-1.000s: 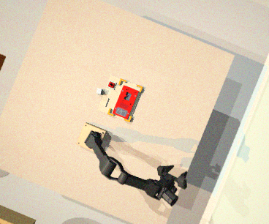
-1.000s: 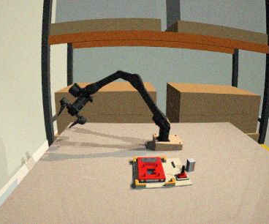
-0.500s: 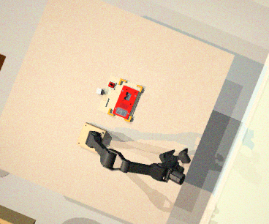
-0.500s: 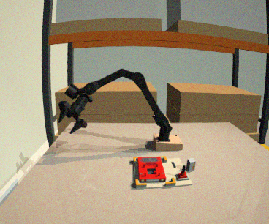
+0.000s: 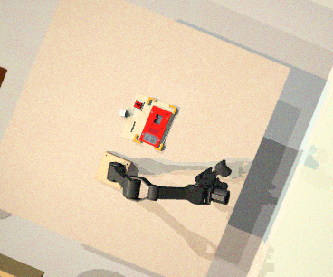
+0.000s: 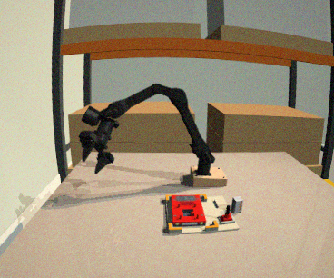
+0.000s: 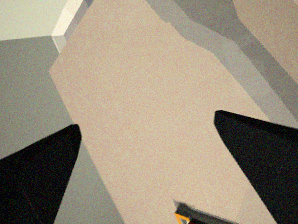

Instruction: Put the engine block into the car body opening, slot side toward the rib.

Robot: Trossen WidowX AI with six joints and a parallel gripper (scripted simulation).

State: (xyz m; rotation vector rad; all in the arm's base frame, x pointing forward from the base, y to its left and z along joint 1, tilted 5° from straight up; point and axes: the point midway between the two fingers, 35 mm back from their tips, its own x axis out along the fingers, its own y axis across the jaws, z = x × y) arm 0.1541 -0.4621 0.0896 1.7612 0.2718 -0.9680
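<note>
My gripper tip is 530 mm to the right of the grey engine block, 120 mm above it and 110 mm short of it.
</note>
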